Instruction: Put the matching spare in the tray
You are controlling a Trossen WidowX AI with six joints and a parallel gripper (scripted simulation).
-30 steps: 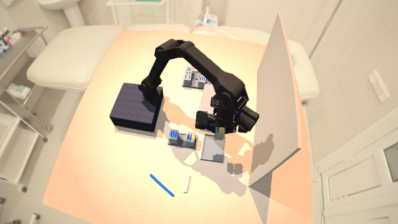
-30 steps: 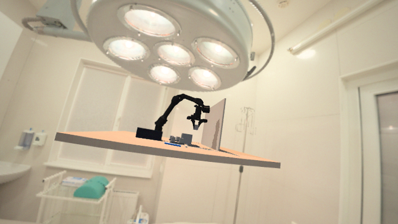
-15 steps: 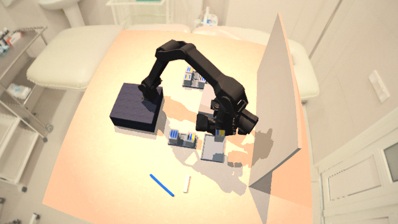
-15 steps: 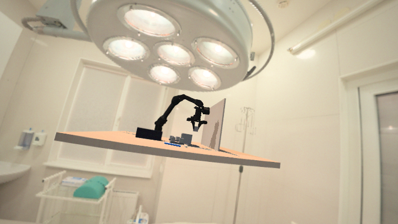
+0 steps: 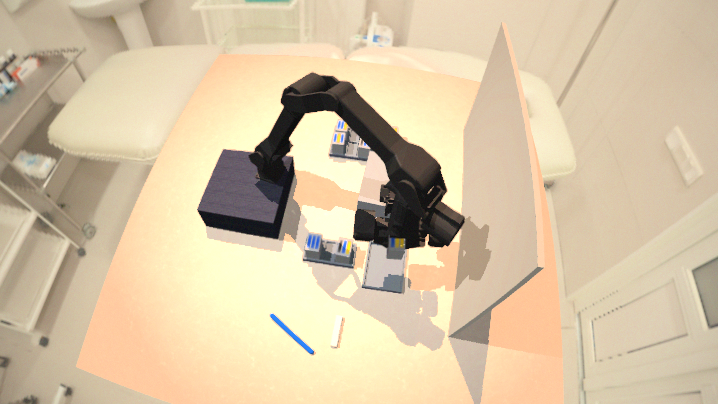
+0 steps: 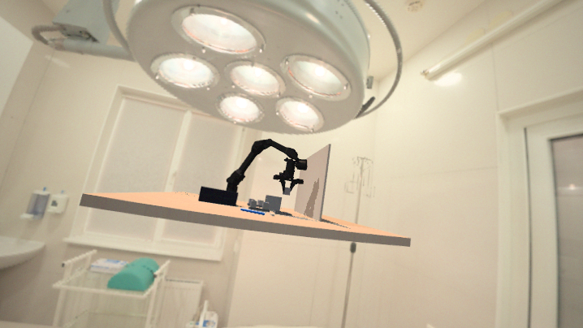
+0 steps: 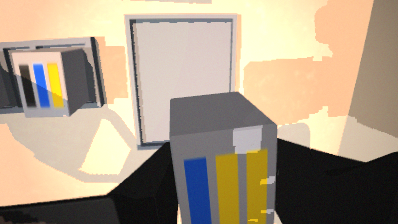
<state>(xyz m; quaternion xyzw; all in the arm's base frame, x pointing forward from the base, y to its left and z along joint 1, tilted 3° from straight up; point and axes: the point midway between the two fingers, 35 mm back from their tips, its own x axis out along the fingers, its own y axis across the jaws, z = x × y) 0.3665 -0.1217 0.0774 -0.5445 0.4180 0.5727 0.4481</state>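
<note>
Right now the grey tray is 12 cm below my gripper tip and 1 cm behind it. From my gripper tip the other things lie so: tall grey panel (22 cm to the left, 16 cm ahead, 10 cm above); then mounted unit (20 cm to the left, 8 cm below, 8 cm behind); then rack (15 cm behind, 12 cm below, 1 cm to the right).
</note>
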